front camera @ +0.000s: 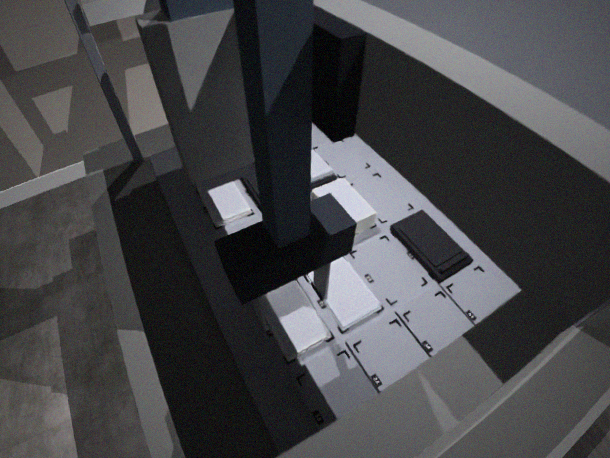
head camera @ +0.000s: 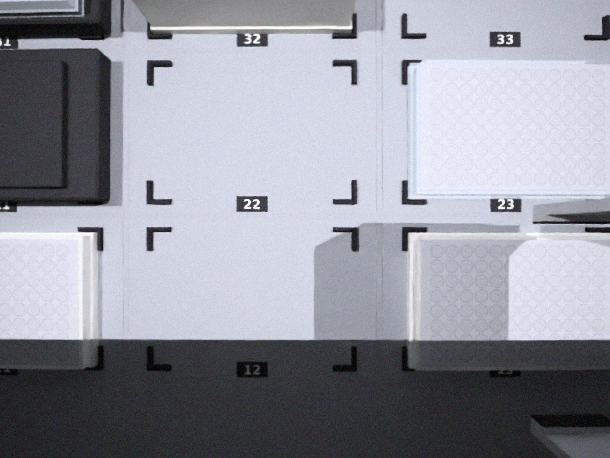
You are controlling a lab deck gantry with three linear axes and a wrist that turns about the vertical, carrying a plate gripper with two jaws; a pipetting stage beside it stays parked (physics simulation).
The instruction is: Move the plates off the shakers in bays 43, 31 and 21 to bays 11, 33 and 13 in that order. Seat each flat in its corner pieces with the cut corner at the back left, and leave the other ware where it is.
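Note:
The gripper is open around a white plate in bay 13; in the head view its jaws stand apart from the plate's back and front sides. That plate lies flat within the corner pieces in view. Another white plate lies in bay 11. The dark shaker in bay 43 is bare. The bay 21 shaker is bare where it shows. A pale plate sits on the bay 31 shaker. Bay 33's corner pieces hold no plate where they show. Cut corners cannot be made out.
A white plate lies in bay 23, right behind the back jaw. A taller white block stands in bay 32. The dark gantry column and dark tower rise over the deck.

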